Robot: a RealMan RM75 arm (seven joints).
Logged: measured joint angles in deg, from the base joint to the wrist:
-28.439 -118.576 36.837 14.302 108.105 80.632 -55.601
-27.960 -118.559 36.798 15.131 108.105 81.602 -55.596
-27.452 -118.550 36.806 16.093 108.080 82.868 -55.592
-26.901 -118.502 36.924 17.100 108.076 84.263 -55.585
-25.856 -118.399 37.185 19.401 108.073 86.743 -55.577
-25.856 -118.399 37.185 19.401 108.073 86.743 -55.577
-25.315 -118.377 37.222 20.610 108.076 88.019 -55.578
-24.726 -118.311 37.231 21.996 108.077 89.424 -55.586
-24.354 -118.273 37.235 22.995 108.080 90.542 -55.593
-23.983 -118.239 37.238 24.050 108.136 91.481 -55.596
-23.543 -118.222 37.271 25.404 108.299 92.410 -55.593
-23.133 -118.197 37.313 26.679 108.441 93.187 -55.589
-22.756 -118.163 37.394 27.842 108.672 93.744 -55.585
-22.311 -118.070 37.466 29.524 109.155 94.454 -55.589
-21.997 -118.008 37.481 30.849 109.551 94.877 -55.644
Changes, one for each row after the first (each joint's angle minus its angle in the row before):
0.479 0.017 -0.039 0.829 0.000 0.970 0.005
0.508 0.009 0.008 0.962 -0.025 1.266 0.004
0.551 0.048 0.118 1.007 -0.004 1.395 0.007
1.045 0.103 0.261 2.301 -0.003 2.480 0.008
0.000 0.000 0.000 0.000 0.000 0.000 0.000
0.541 0.022 0.037 1.209 0.003 1.276 -0.001
0.589 0.066 0.009 1.386 0.001 1.405 -0.008
0.372 0.038 0.004 0.999 0.003 1.118 -0.007
0.371 0.034 0.003 1.055 0.056 0.939 -0.003
0.440 0.017 0.033 1.354 0.163 0.929 0.003
0.410 0.025 0.042 1.275 0.142 0.777 0.004
0.377 0.034 0.081 1.163 0.231 0.557 0.004
0.445 0.093 0.072 1.682 0.483 0.710 -0.004
0.314 0.062 0.015 1.325 0.396 0.423 -0.055

